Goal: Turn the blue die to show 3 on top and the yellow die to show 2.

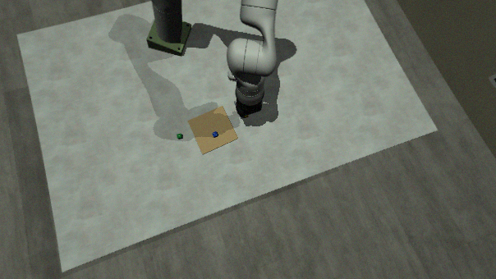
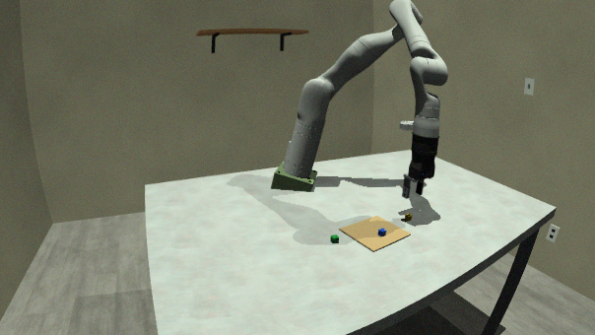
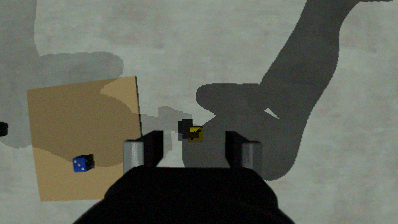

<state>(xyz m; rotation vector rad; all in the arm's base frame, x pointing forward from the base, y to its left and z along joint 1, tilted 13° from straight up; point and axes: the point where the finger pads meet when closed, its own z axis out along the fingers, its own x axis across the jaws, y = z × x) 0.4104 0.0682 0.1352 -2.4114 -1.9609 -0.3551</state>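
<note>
Now: hand 9 cm above the yellow die. Round my hand: tan mat: 1 cm behind, 13 cm to the right, 9 cm below; blue die: 1 cm ahead, 13 cm to the right, 8 cm below; green die: 5 cm behind, 25 cm to the right, 9 cm below.
</note>
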